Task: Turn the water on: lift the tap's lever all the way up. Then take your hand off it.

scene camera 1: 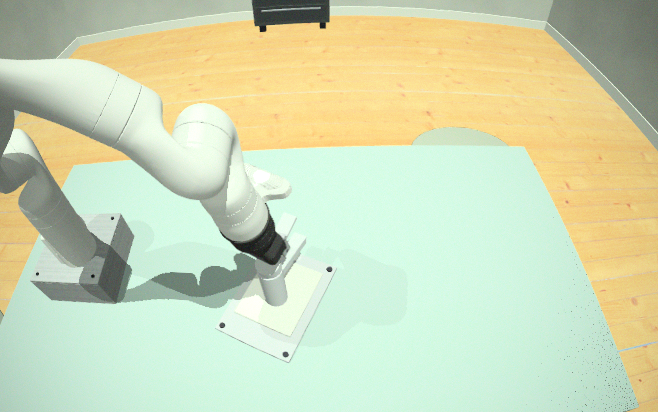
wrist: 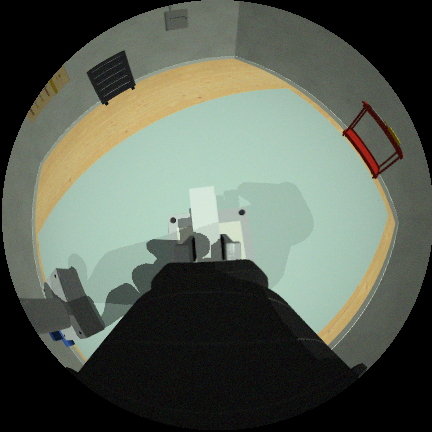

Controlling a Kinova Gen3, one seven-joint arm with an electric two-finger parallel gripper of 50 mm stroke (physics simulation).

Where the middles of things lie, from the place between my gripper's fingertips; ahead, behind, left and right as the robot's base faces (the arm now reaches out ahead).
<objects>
I see my gripper 1 cm past the flat lever [wrist: 205, 226], 1 cm to the left of it and 1 cm below it.
</objects>
